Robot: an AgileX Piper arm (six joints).
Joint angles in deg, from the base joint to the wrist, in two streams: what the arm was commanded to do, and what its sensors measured. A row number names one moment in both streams.
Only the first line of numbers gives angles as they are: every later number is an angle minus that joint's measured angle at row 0.
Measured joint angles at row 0:
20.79 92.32 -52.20 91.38 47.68 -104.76
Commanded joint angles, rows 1 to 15:
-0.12 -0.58 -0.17 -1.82 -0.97 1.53
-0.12 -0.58 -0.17 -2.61 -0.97 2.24
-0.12 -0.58 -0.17 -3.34 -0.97 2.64
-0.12 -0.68 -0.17 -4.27 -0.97 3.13
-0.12 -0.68 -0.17 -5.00 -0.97 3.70
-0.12 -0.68 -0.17 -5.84 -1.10 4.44
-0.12 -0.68 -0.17 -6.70 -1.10 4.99
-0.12 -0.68 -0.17 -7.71 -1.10 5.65
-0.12 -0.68 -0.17 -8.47 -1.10 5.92
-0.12 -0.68 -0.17 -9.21 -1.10 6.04
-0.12 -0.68 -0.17 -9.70 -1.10 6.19
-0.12 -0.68 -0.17 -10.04 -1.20 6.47
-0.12 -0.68 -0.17 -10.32 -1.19 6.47
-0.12 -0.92 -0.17 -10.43 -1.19 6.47
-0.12 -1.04 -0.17 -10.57 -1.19 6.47
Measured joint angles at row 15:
0.00 -0.03 0.00 -9.47 -1.20 5.97
